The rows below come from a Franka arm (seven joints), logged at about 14 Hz.
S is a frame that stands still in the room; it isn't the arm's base.
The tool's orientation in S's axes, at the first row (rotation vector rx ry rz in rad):
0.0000, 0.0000, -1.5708
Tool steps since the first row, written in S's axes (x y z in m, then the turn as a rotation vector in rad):
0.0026, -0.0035, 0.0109, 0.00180, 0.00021, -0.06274
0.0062, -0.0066, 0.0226, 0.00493, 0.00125, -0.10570
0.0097, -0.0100, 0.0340, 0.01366, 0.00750, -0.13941
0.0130, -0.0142, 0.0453, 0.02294, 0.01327, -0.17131
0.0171, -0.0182, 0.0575, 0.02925, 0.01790, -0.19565
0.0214, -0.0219, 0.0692, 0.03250, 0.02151, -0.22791
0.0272, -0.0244, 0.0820, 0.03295, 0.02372, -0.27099
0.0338, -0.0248, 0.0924, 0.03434, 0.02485, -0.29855
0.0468, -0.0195, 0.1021, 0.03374, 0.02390, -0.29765
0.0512, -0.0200, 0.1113, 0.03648, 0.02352, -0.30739
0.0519, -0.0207, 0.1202, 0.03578, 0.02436, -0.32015
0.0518, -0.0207, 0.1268, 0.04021, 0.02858, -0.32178
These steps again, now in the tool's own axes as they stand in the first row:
0.0035, 0.0026, 0.0109, -0.00021, 0.00180, -0.06274
0.0066, 0.0062, 0.0226, -0.00125, 0.00493, -0.10570
0.0100, 0.0097, 0.0340, -0.00750, 0.01366, -0.13941
0.0142, 0.0130, 0.0453, -0.01327, 0.02294, -0.17131
0.0182, 0.0171, 0.0575, -0.01790, 0.02925, -0.19565
0.0219, 0.0214, 0.0692, -0.02151, 0.03250, -0.22791
0.0244, 0.0272, 0.0820, -0.02372, 0.03295, -0.27099
0.0248, 0.0338, 0.0924, -0.02485, 0.03434, -0.29855
0.0195, 0.0468, 0.1021, -0.02390, 0.03374, -0.29765
0.0200, 0.0512, 0.1113, -0.02352, 0.03648, -0.30739
0.0207, 0.0519, 0.1202, -0.02436, 0.03578, -0.32015
0.0207, 0.0518, 0.1268, -0.02858, 0.04021, -0.32178

